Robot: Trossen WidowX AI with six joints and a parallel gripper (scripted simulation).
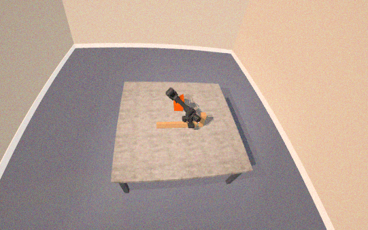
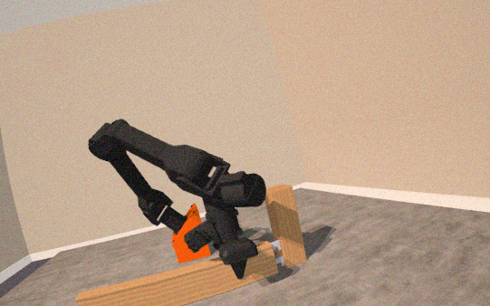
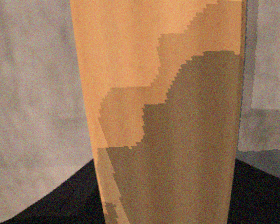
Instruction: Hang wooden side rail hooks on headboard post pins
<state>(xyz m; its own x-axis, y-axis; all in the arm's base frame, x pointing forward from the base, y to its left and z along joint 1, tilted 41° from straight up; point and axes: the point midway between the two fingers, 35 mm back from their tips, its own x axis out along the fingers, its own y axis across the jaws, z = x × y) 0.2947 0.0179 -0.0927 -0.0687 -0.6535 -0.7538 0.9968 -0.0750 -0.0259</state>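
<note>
The headboard post lies 10 mm behind my gripper tip, 130 mm to the left of it and 60 mm above it.
</note>
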